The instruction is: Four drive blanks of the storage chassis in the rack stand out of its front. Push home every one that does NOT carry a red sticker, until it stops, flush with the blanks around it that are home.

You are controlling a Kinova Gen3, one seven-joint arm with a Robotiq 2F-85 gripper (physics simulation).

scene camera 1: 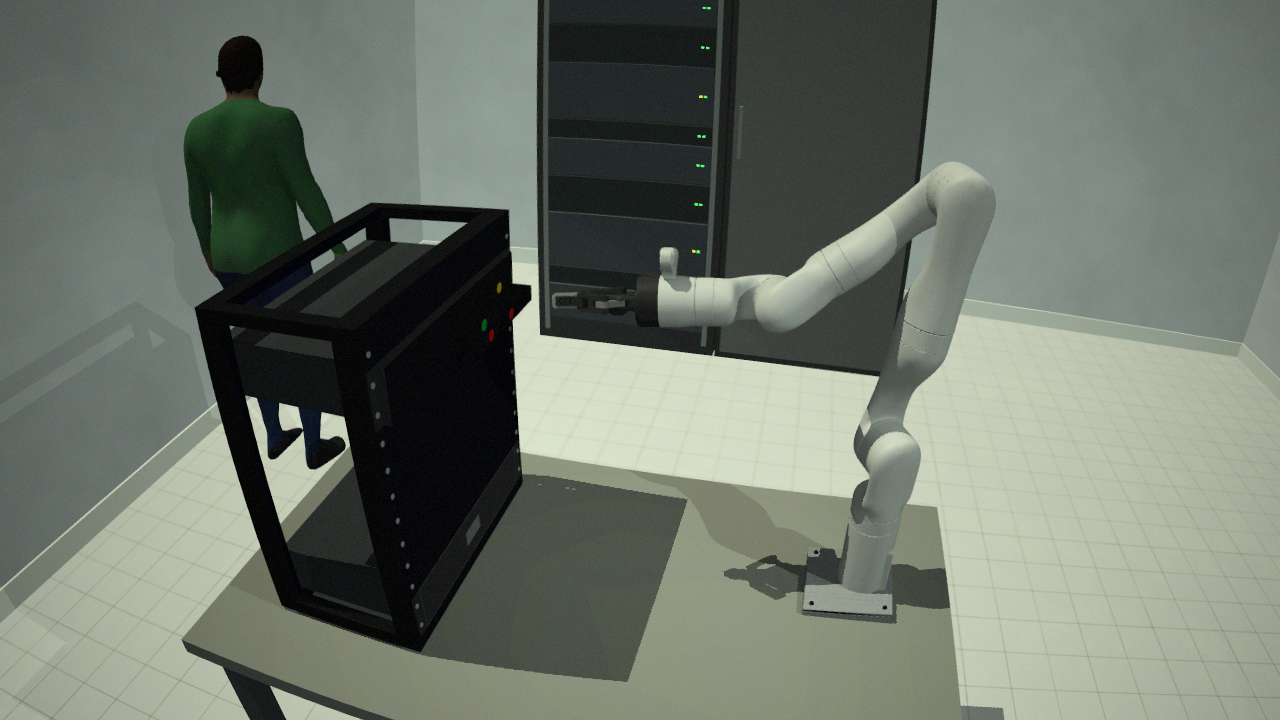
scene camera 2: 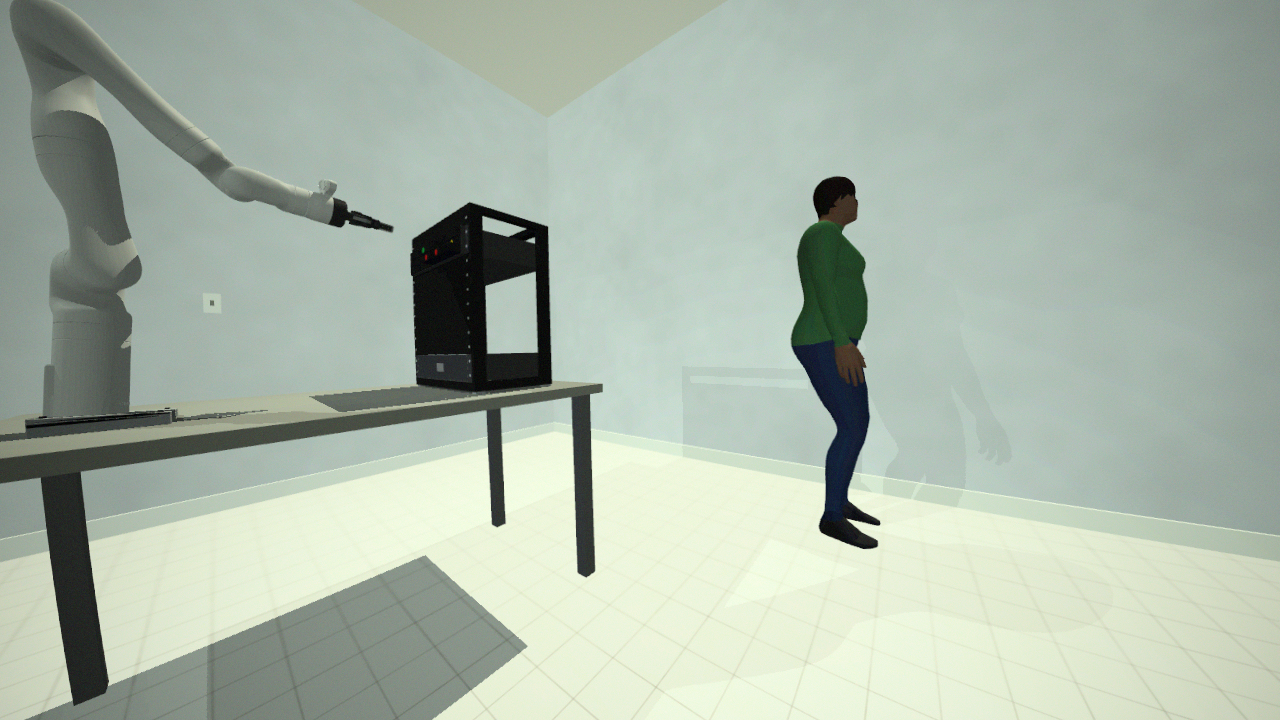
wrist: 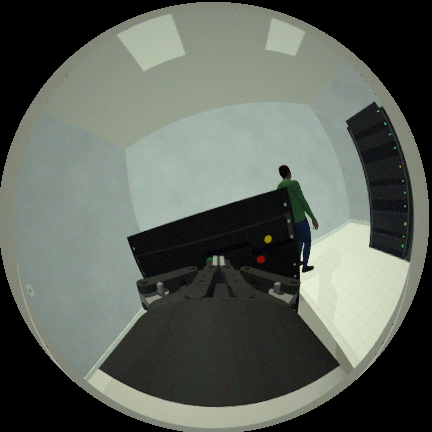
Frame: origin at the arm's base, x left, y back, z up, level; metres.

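Seen in the pictures: gripper, between the fingertips: (scene camera 1: 553,300) (scene camera 2: 392,229) (wrist: 217,262); arm's base, origin of its link: (scene camera 1: 862,575) (scene camera 2: 90,414).
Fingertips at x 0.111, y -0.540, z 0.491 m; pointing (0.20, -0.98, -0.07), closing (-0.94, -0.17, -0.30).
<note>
Pixels of each thing's middle, then the offset from my fingertips to it. "spot": a spot on its surface instead.
- black rack, middle of its body: (scene camera 1: 388,415) (scene camera 2: 476,309) (wrist: 225,280) dx +0.081, dy -0.284, dz -0.223 m
- yellow sticker, middle of its body: (scene camera 1: 499,287) (wrist: 267,238) (scene camera 2: 451,243) dx -0.093, dy -0.145, dz -0.037 m
- green sticker, middle of its body: (scene camera 1: 484,325) (scene camera 2: 423,250) dx +0.045, dy -0.096, dz -0.037 m
- dark blank, middle of its body: (scene camera 1: 487,300) (wrist: 268,245) (scene camera 2: 460,253) dx -0.096, dy -0.170, dz -0.065 m
- red sticker, middle of its body: (scene camera 1: 511,313) (wrist: 260,259) dx -0.062, dy -0.106, dz -0.066 m
- grey panel, a spot on its surface: (scene camera 1: 472,529) (scene camera 2: 439,366) spot: dx +0.070, dy -0.144, dz -0.434 m
The black rack (scene camera 1: 365,447) (scene camera 2: 477,313) holds the storage chassis (scene camera 1: 290,371) (scene camera 2: 510,257) near its top. The chassis front bears a yellow sticker (scene camera 1: 498,287) (scene camera 2: 452,240) (wrist: 268,239), a green sticker (scene camera 1: 484,325) (scene camera 2: 423,250) and two red stickers. One dark blank (scene camera 1: 520,299) stands out at the far end in scene camera 1, with a red sticker (scene camera 1: 511,313) (wrist: 260,259) on its face. My gripper (scene camera 1: 558,301) (scene camera 2: 391,229) (wrist: 217,262) is shut and empty, off the chassis front and pointing at it. Its fingers hide part of the front in the wrist view; other blanks' depths are unclear.
The rack stands on a table (scene camera 1: 742,644) (scene camera 2: 268,436). A person in green (scene camera 1: 241,179) (scene camera 2: 832,277) (wrist: 296,200) stands behind the rack. A tall server cabinet (scene camera 1: 827,179) stands at the back in scene camera 1. A grey panel (scene camera 1: 472,529) (scene camera 2: 439,367) marks the low unit in the rack.
</note>
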